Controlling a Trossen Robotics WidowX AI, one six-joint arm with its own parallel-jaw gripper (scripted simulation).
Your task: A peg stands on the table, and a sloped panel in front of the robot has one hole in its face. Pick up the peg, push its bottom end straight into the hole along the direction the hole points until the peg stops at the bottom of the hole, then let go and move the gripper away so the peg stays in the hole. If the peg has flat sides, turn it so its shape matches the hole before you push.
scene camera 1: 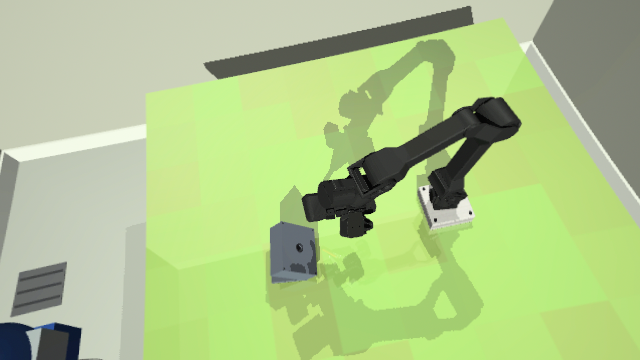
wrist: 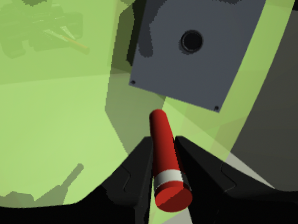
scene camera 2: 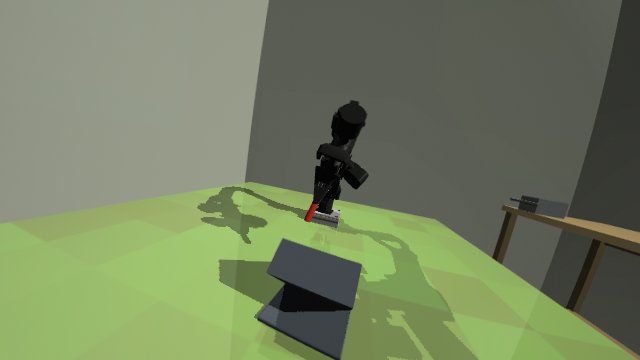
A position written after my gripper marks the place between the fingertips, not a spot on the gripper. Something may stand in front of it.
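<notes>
My gripper (scene camera 2: 315, 204) holds a red round peg (wrist: 172, 190). You'd also see my gripper in scene camera 1 (scene camera 1: 323, 214) and in the wrist view (wrist: 163, 143). Scene camera 1 misses the red round peg, hidden by my gripper. There's a grey sloped panel (wrist: 160, 65) too.
</notes>
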